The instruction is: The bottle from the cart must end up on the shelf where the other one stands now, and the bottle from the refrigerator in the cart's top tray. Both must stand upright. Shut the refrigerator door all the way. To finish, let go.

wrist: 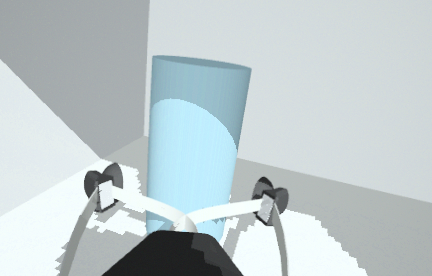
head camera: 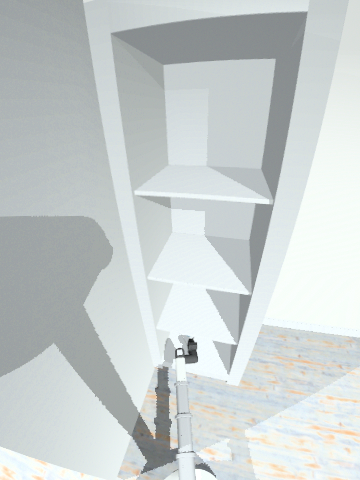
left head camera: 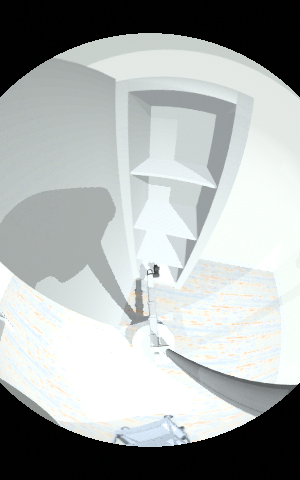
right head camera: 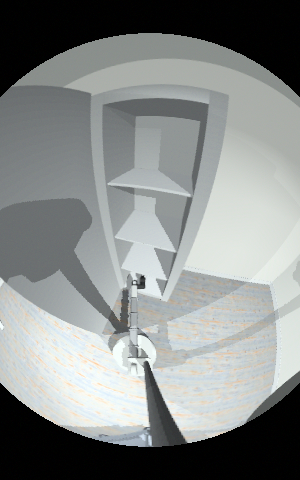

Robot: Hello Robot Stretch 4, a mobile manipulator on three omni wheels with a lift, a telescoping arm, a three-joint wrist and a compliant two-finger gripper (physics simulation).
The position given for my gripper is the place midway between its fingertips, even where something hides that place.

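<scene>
A white refrigerator [head camera: 161, 161] [left head camera: 109, 175] [right head camera: 107, 186] [wrist: 331, 115] is part of what I see. There is a light blue bottle [wrist: 197, 106] as well, and I can also see my own gripper [wrist: 189, 185].
</scene>
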